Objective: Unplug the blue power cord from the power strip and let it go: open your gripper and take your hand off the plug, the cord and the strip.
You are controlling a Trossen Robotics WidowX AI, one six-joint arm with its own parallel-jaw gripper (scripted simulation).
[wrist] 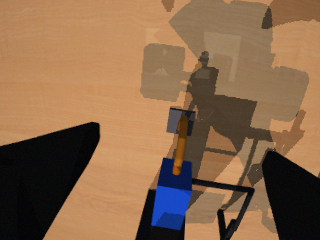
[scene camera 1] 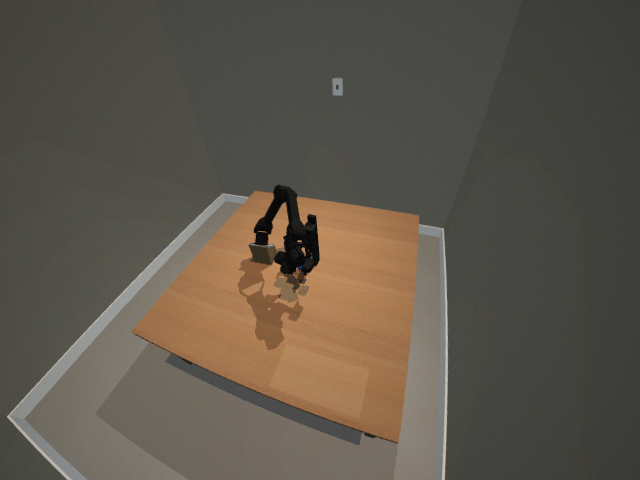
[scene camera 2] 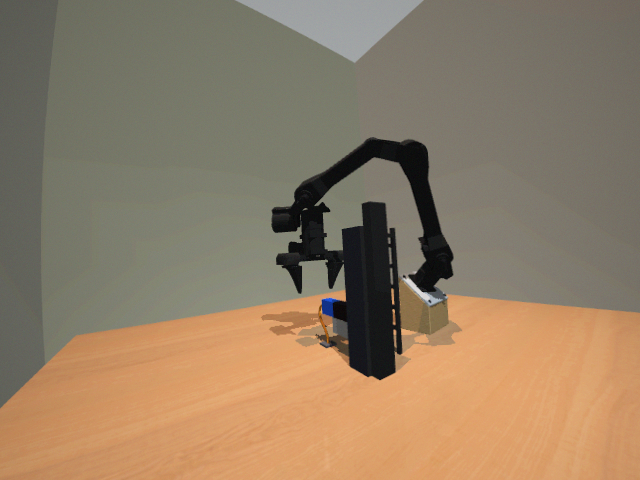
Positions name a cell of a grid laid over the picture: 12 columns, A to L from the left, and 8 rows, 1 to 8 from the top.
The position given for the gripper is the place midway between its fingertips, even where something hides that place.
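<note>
Scene camera 2 shows the gripper (scene camera 2: F5), and it's open and holds nothing. The wrist view also shows the gripper (wrist: G5).
</note>
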